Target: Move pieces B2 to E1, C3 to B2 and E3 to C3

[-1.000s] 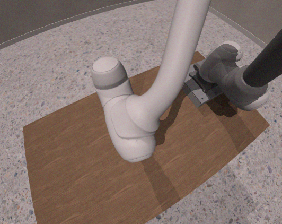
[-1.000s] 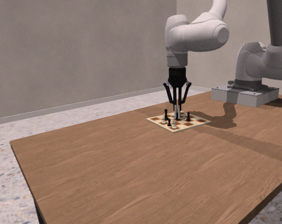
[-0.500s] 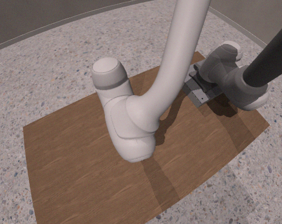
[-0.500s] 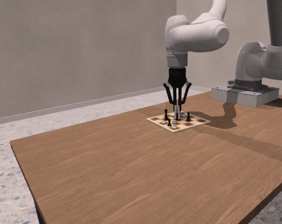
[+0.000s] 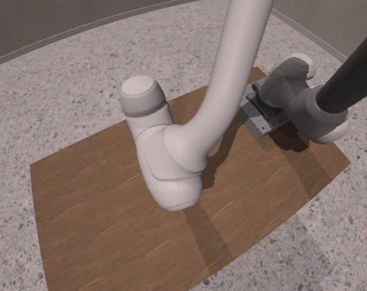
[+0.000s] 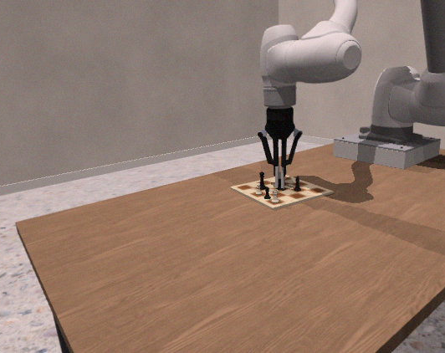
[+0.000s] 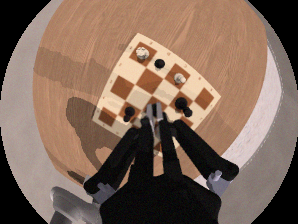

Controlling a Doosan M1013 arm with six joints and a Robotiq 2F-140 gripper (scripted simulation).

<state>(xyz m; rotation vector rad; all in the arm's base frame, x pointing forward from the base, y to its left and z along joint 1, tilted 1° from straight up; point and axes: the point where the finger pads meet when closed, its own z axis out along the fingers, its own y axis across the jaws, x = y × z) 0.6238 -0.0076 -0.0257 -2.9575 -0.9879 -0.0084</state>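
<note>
Now: hand 4 cm above the chessboard. From my hand the other things lie so: tall black piece: 3 cm ahead, 4 cm to the right, 1 cm below.
</note>
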